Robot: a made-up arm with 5 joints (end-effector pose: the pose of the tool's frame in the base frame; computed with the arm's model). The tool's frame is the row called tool. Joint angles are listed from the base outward.
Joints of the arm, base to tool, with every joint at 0 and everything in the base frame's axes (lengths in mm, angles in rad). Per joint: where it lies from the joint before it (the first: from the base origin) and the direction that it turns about. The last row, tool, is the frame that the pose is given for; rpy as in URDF.
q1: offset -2 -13.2 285.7 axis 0 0 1
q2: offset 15.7 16.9 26.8 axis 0 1 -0.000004
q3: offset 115.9 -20.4 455.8 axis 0 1 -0.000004
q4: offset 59.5 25.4 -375 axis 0 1 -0.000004
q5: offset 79.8 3 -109.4 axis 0 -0.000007 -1
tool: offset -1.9 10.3 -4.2 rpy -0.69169 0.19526 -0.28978
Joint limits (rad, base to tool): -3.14..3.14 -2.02..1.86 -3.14..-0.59 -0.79..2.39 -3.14..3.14
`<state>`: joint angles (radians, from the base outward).
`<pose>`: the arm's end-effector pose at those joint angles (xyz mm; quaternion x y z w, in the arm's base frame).
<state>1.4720 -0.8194 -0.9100 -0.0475 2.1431</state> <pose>-1.6 203.3 937.2 0.5220 0.3965 -0.0908 0.7497</pose>
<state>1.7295 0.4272 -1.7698 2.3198 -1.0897</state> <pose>-129.8 608.1 531.0 -0.3501 0.1402 0.9194 0.1118</pose>
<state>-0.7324 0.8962 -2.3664 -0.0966 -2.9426</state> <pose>704.4 -629.0 607.4 -0.8433 -0.0552 0.5216 0.1170</pose>
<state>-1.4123 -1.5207 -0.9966 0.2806 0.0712</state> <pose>-2.2 211.6 922.1 -0.5104 -0.5739 -0.6119 0.1890</pose>
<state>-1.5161 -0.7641 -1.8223 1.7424 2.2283</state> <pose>22.2 -87.2 1062.9 -0.3806 0.1014 0.8867 0.2422</pose>
